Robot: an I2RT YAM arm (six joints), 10 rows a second.
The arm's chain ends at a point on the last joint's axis. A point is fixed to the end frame.
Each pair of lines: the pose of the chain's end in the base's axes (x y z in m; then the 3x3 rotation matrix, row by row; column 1 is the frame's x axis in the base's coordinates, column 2 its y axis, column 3 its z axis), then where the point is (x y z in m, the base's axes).
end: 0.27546 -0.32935 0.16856; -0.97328 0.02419 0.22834; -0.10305 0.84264 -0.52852; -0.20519 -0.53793 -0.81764
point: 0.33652 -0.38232 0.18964
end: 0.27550 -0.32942 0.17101; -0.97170 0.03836 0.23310; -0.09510 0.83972 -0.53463; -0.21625 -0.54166 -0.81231
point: 0.33582 -0.38285 0.19307
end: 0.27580 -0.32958 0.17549; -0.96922 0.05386 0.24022; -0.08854 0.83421 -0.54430; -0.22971 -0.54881 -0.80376
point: 0.33530 -0.38333 0.19894
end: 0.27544 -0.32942 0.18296; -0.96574 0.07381 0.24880; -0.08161 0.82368 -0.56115; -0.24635 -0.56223 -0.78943
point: 0.33387 -0.38341 0.20846
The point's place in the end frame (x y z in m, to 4 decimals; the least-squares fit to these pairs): -0.0583 -0.0545 0.0247
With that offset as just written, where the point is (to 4 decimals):
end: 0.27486 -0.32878 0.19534; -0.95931 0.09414 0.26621; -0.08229 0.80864 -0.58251; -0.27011 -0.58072 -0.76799
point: 0.3322 -0.3824 0.2238
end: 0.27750 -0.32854 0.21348; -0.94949 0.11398 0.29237; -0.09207 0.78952 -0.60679; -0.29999 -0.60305 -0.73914
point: 0.3339 -0.3812 0.2456
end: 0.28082 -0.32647 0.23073; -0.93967 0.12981 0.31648; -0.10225 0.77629 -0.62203; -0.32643 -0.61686 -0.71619
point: 0.3363 -0.3782 0.2657
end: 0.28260 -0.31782 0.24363; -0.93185 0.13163 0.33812; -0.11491 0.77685 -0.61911; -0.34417 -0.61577 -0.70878
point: 0.3381 -0.3688 0.2797
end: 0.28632 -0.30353 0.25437; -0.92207 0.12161 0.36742; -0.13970 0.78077 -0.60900; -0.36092 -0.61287 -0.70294
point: 0.3425 -0.3530 0.2915
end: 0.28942 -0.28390 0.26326; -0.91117 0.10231 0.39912; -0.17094 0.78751 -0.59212; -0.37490 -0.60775 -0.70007
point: 0.3468 -0.3315 0.3009
